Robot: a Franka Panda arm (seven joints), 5 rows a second.
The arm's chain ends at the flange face. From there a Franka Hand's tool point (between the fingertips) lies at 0.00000 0.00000 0.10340 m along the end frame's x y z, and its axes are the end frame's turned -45 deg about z.
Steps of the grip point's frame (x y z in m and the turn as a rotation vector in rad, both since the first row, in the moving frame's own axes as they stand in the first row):
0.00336, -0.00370, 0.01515, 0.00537, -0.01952, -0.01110
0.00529, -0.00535, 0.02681, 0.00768, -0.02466, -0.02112
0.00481, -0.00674, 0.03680, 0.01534, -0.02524, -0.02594
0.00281, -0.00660, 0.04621, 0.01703, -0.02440, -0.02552
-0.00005, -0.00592, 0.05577, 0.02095, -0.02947, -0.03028
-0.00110, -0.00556, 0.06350, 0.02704, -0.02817, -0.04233
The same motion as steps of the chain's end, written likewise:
0.00157, -0.00604, 0.01517, -0.01001, -0.01760, -0.01110
0.00231, -0.00879, 0.02684, -0.01201, -0.02287, -0.02112
0.00159, -0.00893, 0.03685, -0.00700, -0.02869, -0.02594
0.00034, -0.00723, 0.04626, -0.00521, -0.02930, -0.02552
-0.00055, -0.00483, 0.05584, -0.00602, -0.03565, -0.03028
-0.00068, -0.00332, 0.06358, -0.00080, -0.03904, -0.04233

